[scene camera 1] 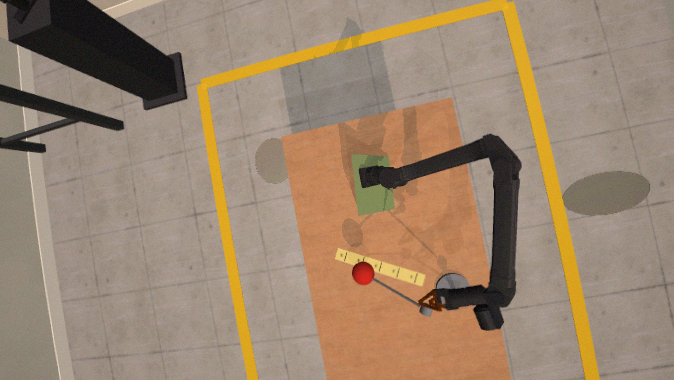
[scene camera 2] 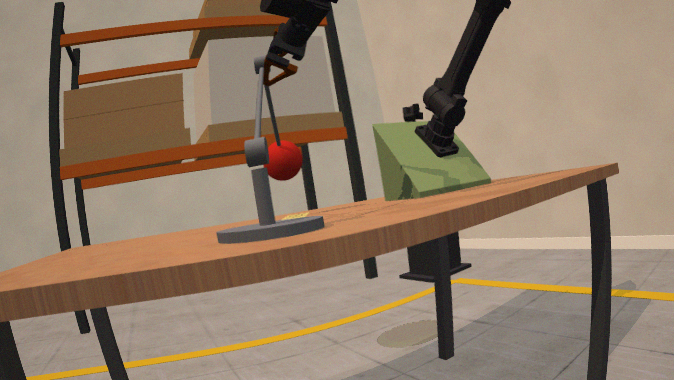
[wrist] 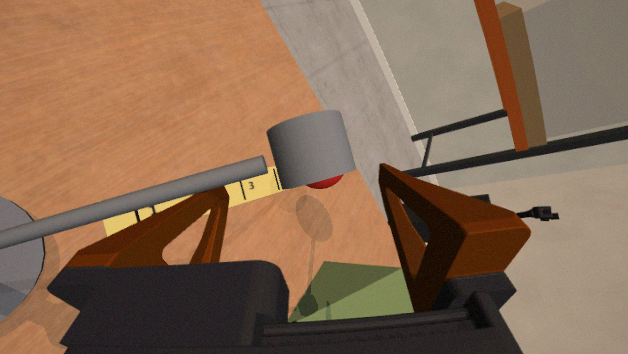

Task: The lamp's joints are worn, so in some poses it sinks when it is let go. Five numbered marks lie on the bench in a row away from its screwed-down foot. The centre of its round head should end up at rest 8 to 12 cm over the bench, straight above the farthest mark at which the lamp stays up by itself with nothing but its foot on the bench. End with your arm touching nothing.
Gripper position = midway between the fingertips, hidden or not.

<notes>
In view: the gripper (scene camera 2: 269,72) and a yellow numbered strip (wrist: 247,190).
The gripper is seen too in scene camera 1 (scene camera 1: 424,302) and in the wrist view (wrist: 300,180).
</notes>
